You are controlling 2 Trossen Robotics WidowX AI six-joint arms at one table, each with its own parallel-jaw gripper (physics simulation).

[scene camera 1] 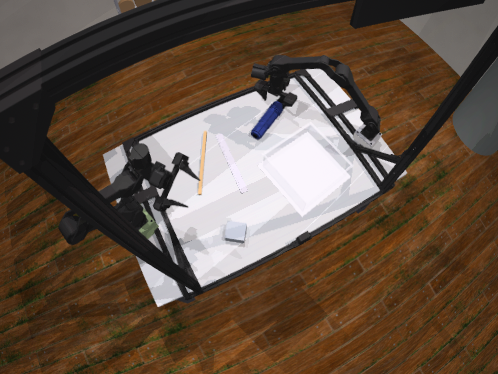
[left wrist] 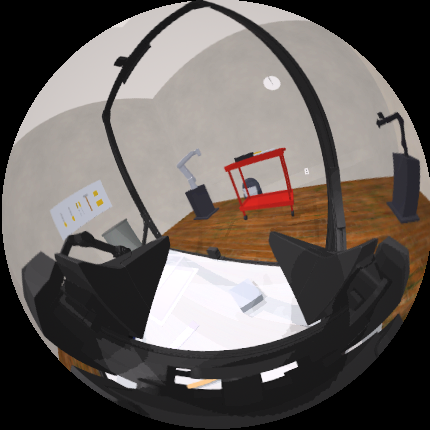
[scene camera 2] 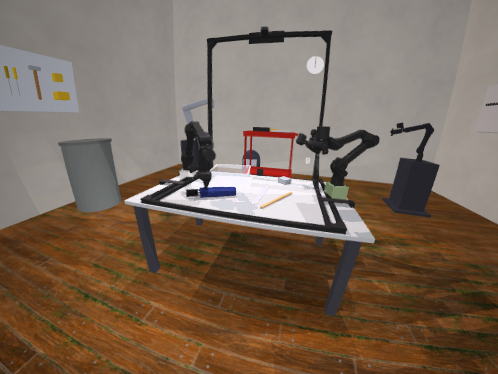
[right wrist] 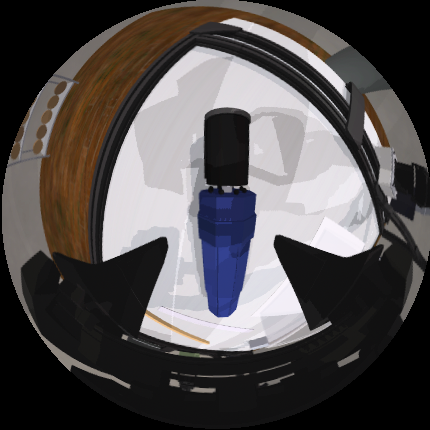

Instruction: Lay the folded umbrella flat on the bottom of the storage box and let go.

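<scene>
The folded umbrella [scene camera 1: 266, 120] [scene camera 2: 218, 192] [right wrist: 225, 265], blue with a black handle, lies on the table beside the storage box. The storage box [scene camera 1: 281, 189] [scene camera 2: 231, 170] is white, see-through and open at the top; no object shows inside it. My right gripper [scene camera 1: 274, 100] [scene camera 2: 206, 185] [right wrist: 221, 241] is open above the umbrella, near its handle end in scene camera 1. In the right wrist view its fingers stand apart on either side of the blue body, with no contact visible. My left gripper [scene camera 1: 193, 193] [left wrist: 219, 239] is open and empty, raised at the left of scene camera 1.
An orange stick [scene camera 1: 202, 162] [scene camera 2: 276, 200] and a pale strip [scene camera 1: 231, 163] lie between the arms. A grey block [scene camera 1: 235, 231] [scene camera 2: 284, 180] [left wrist: 246, 291] sits near the lower table edge in scene camera 1. A green block [scene camera 2: 336, 190] stands by the left arm's base. Black rails border the table.
</scene>
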